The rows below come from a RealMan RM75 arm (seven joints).
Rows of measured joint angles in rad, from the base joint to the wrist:
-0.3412, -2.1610, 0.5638, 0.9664, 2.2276, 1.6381, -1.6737
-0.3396, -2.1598, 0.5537, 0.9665, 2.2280, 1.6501, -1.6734
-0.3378, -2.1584, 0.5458, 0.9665, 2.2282, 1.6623, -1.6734
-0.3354, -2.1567, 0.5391, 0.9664, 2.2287, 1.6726, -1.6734
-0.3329, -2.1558, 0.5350, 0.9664, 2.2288, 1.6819, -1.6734
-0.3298, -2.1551, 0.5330, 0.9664, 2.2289, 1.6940, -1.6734
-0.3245, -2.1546, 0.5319, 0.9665, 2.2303, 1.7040, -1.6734
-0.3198, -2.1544, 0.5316, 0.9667, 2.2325, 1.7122, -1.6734
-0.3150, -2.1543, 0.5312, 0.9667, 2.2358, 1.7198, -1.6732
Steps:
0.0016, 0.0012, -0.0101, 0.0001, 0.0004, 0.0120, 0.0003
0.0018, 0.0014, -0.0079, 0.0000, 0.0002, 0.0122, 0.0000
0.0024, 0.0017, -0.0067, -0.0001, 0.0005, 0.0103, 0.0000
0.0025, 0.0009, -0.0041, 0.0000, 0.0001, 0.0093, 0.0000
0.0031, 0.0007, -0.0020, 0.0000, 0.0001, 0.0121, 0.0000
0.0053, 0.0005, -0.0011, 0.0001, 0.0014, 0.0100, 0.0000
0.0047, 0.0002, -0.0003, 0.0002, 0.0022, 0.0082, 0.0000
0.0048, 0.0001, -0.0004, 0.0000, 0.0033, 0.0076, 0.0002

